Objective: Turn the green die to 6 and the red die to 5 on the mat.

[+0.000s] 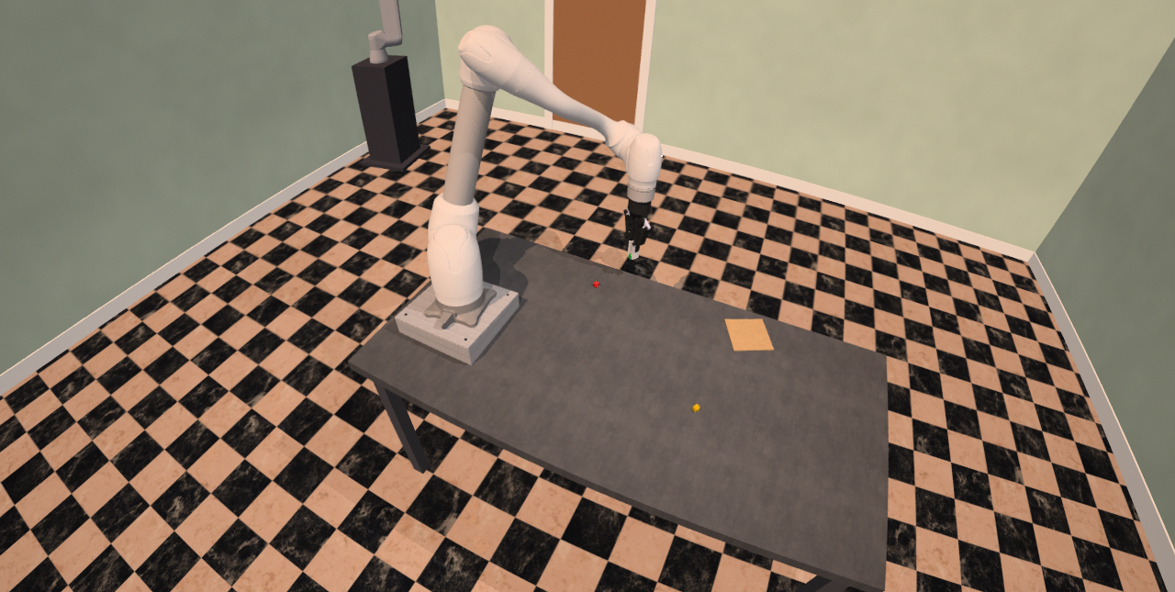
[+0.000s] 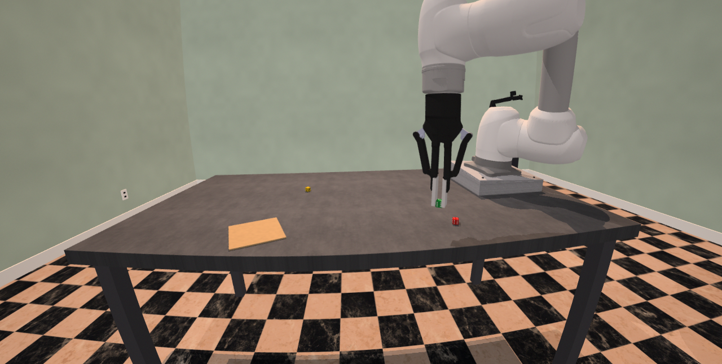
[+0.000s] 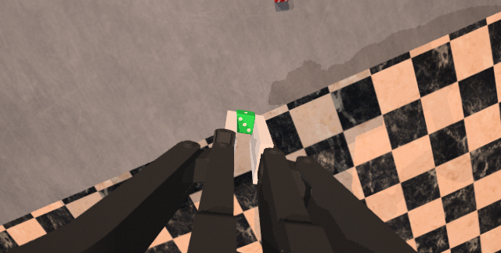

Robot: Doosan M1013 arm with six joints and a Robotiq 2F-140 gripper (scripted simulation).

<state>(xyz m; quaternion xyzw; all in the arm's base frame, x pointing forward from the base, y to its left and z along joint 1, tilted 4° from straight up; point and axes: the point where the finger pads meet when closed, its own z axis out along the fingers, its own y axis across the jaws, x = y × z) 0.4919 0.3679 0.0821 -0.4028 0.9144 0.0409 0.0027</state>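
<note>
Now: hand 13 cm above the red die, 11 cm past it and 8 cm to the left of it. Also, from my hand: yellow die (51 cm to the right, 29 cm ahead, 13 cm below); then orange mat (44 cm ahead, 17 cm to the right, 13 cm below); then green die (3 cm below).
</note>
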